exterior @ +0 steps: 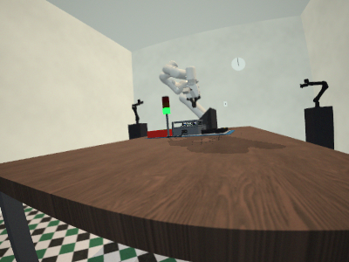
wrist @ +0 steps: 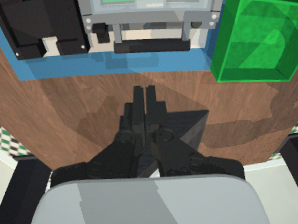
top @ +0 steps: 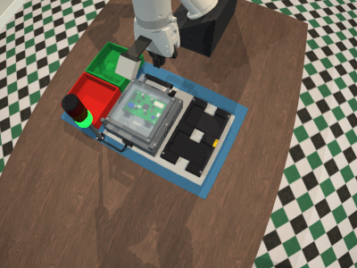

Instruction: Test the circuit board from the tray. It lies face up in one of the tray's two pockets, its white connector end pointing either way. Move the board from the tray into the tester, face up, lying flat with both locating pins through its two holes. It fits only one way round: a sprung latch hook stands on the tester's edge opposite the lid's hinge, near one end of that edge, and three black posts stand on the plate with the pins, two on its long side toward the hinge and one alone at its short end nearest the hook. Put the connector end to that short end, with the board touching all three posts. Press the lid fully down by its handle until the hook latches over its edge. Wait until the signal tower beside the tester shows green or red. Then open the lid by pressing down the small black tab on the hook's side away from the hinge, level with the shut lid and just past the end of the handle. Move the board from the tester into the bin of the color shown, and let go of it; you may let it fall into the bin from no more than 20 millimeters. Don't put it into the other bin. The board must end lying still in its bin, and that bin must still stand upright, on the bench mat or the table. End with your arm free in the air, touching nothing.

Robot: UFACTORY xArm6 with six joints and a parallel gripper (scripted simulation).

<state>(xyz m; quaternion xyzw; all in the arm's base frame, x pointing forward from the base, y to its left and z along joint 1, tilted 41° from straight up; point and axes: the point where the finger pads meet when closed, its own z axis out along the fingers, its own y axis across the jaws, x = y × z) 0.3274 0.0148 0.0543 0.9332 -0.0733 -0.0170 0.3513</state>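
My hand is 12 cm above the latch hook, 4 cm to the right of it and 3 cm short of it. Also, from my hand: black nest: 14 cm below, 9 cm ahead, 2 cm to the right; then green circuit board: 14 cm below, 8 cm ahead, 2 cm to the right; then clear lid: 12 cm below, 9 cm ahead, 2 cm to the right.
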